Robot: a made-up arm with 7 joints.
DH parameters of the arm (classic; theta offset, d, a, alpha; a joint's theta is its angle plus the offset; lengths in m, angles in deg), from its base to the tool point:
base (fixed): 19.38 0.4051 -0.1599 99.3
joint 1: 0 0.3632 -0.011 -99.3
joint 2: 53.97 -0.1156 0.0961 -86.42
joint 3: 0 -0.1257 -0.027 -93.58
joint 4: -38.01 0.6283 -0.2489 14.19
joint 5: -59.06 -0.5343 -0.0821 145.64
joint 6: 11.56 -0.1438 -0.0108 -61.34
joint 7: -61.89 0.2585 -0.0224 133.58
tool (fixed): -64.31 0.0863 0 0
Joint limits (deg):
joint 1: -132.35..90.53
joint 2: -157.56..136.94
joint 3: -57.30..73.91
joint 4: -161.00..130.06
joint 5: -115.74..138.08
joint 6: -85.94..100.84
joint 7: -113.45..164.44
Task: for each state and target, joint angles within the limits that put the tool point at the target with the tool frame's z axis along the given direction. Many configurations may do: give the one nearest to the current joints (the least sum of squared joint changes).
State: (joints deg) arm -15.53 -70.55 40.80 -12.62 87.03 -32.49 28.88
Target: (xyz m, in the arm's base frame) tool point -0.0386 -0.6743 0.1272 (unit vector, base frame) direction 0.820 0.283 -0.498
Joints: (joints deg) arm -66.48 -7.88 18.85 -22.01 120.19 -10.13 64.11
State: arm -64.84 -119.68 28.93 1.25 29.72 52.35 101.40
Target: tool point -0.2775 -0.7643 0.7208 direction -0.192 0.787 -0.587
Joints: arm -47.94 -88.90 35.82 17.83 33.76 71.42 129.48
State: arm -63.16 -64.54 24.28 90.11 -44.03 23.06 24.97
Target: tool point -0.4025 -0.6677 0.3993 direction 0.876 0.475 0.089
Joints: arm -44.54 -63.20 6.35 97.74 -57.96 38.94 44.97
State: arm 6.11 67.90 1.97 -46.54 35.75 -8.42 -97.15
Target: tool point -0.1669 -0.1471 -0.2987 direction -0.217 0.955 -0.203
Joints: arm -42.61 49.88 -47.90 -17.18 35.81 -5.74 -77.54
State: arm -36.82 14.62 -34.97 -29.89 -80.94 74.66 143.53
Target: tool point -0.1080 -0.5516 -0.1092 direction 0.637 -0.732 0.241
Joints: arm -67.64 -8.10 10.43 -1.88 -99.99 54.47 98.47
